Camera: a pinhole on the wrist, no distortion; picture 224 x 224 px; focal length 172.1 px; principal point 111.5 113.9 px. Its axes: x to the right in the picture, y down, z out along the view. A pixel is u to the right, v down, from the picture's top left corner.
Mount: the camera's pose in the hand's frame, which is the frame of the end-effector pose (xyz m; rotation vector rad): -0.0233 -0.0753 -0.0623 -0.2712 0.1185 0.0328
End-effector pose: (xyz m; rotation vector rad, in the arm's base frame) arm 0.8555 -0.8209 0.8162 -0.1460 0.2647 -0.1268
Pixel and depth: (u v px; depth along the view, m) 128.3 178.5 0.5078
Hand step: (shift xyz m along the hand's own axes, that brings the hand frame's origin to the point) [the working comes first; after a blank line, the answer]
In the camera's frame: 0.0496 0.1906 0.5078

0.0737 0.2457 0.3669
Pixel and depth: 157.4 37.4 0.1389
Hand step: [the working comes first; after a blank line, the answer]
In the camera's frame: 0.0370 -0.0617 0.1389

0.0321 -0.0968 0.0825
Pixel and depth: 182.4 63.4 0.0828
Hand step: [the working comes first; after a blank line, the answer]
In the camera's frame: 0.0341 -0.0243 0.0828

0.0210 -0.0759 0.0192
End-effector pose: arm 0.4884 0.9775 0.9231 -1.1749 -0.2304 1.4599
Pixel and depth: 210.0 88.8 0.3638
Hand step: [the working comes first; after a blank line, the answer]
In the camera's frame: 0.2082 -0.0531 0.3638

0.2268 -0.0251 0.2745
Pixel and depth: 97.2 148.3 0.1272
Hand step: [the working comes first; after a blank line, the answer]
In the camera's frame: -0.0106 0.0254 0.1272

-0.0207 -0.0168 0.0539
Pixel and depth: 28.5 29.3 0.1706
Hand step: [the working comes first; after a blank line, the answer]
In the camera's frame: -0.0823 -0.0839 0.1706

-0.0817 -0.1115 0.1331
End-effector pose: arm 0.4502 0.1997 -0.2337 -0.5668 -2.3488 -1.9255
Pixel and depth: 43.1 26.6 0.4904
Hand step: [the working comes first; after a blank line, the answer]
In the camera's frame: -0.1949 -0.2488 0.4904

-0.1496 -0.1861 0.4964
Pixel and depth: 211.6 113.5 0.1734
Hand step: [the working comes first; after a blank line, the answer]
In the camera's frame: 0.1009 -0.0004 0.1734

0.0963 -0.0274 0.0914
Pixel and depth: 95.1 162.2 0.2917
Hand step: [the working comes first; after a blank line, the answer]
In the camera's frame: -0.0278 0.0819 0.2917

-0.0221 0.0816 0.1984
